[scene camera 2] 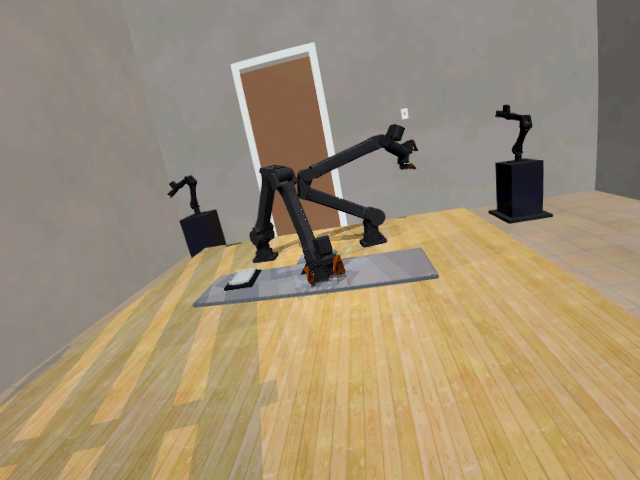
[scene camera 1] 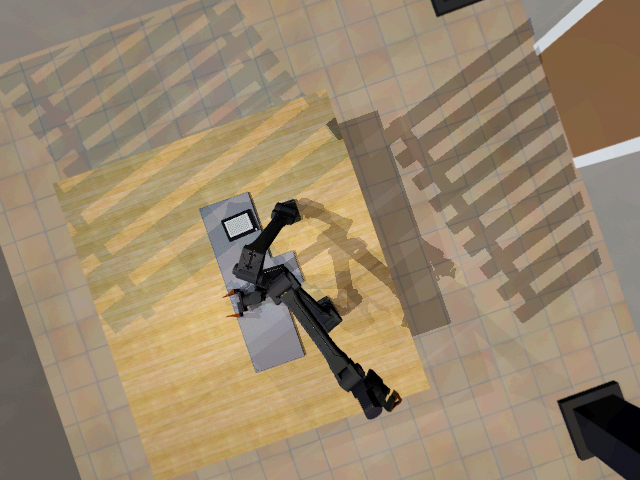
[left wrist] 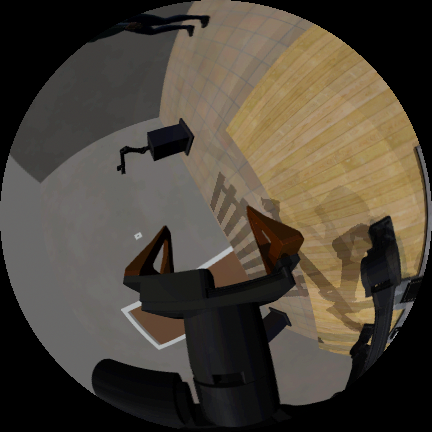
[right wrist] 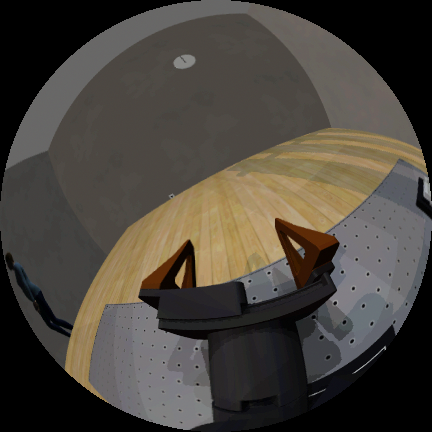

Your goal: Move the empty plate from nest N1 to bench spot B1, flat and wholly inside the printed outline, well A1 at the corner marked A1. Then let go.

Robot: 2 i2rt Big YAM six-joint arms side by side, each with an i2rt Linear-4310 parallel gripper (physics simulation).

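Seen in the pictures: left gripper, fingertip midpoint: [scene camera 2: 416,159] [scene camera 1: 391,391] [left wrist: 205,219]; right gripper, fingertip midpoint: [scene camera 2: 321,276] [scene camera 1: 224,307] [right wrist: 232,233]; left arm's base at its link origin: [scene camera 2: 373,242] [scene camera 1: 325,309] [left wrist: 383,237]; right arm's base at its link origin: [scene camera 2: 265,258] [scene camera 1: 290,212].
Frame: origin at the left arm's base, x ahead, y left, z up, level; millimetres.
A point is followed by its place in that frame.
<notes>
The white plate [scene camera 1: 238,225] @[x 152, y -621, z 36 mm] [scene camera 2: 243,277] @[x 181, y -612, z 38 mm] [right wrist: 427,186] sits in a black nest on the grey board [scene camera 1: 273,341] @[x 325, y -5, z 13 mm] [scene camera 2: 392,266] @[x 345, y -23, z 13 mm] [right wrist: 125,340] @[x 369, y -49, z 13 mm]; its markings are too small to read. A dark patch with a white printed line [right wrist: 370,361] shows at the lower right of the right wrist view, mostly cut off by the arm; its label does not show. My right gripper [scene camera 1: 225,306] @[x 420, y -299, z 71 mm] [scene camera 2: 324,276] @[x 420, y -299, z 71 mm] [right wrist: 232,233] @[x 420, y -299, z 71 mm] is open and empty over the board's far edge, apart from the plate. My left gripper [scene camera 1: 398,400] @[x -94, y 308, z 349 mm] [scene camera 2: 415,157] @[x -94, y 308, z 349 mm] [left wrist: 205,219] @[x -94, y 308, z 349 mm] is open and empty, raised high away from the board.
The arms cross above the board's middle, and the right forearm [scene camera 1: 266,232] @[x -9, y -465, z 348 mm] [scene camera 2: 299,217] @[x 179, y -327, z 237 mm] passes close to the plate's side. The wooden table [scene camera 1: 180,392] @[x 897, y -33, z 0 mm] [scene camera 2: 413,387] @[x 904, y -178, z 0 mm] surrounds the board. Two dark pedestals [scene camera 2: 519,188] [scene camera 2: 202,232] with small arms stand beyond the table.
</notes>
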